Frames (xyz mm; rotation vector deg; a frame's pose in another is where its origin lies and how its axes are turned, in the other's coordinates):
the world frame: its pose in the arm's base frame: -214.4 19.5 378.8 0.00 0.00 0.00
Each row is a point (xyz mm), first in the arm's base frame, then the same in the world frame.
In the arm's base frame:
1: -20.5 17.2 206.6
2: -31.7 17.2 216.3
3: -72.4 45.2 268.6
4: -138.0 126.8 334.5
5: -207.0 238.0 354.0
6: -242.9 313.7 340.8
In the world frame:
1: 193.9 -2.3 -172.2
2: 182.7 -2.3 -162.5
3: 142.0 25.7 -110.2
4: 76.4 107.3 -44.3
5: 7.4 218.5 -24.8
6: -28.5 294.2 -38.0

